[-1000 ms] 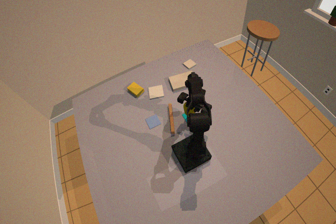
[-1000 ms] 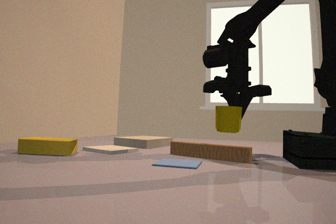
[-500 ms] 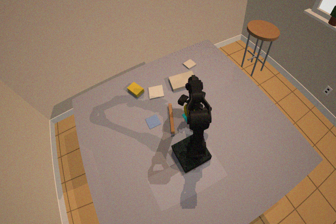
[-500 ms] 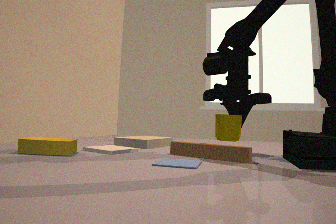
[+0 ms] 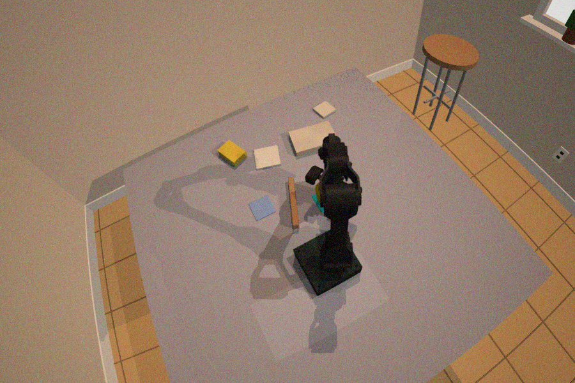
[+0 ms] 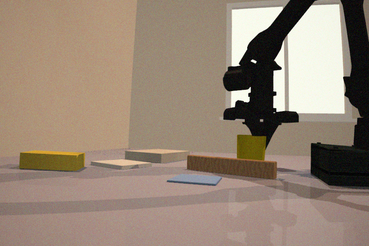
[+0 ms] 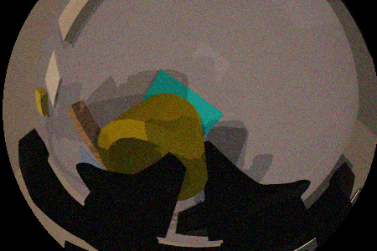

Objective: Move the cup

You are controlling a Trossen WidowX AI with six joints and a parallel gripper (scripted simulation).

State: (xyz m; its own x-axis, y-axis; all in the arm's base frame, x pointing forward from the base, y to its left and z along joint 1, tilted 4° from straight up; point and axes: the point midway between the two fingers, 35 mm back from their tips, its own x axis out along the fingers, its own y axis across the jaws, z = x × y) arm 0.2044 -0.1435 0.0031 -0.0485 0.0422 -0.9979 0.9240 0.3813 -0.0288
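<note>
My gripper tip is now 5 cm above the teal pad, 3 cm short of it and 1 cm to the right of it. From my gripper tip the other things lie so: light blue pad 22 cm to the left, 14 cm ahead, 5 cm below; yellow cup 2 cm ahead, 1 cm to the left; wooden bar 12 cm to the left, 8 cm ahead, 4 cm below.
</note>
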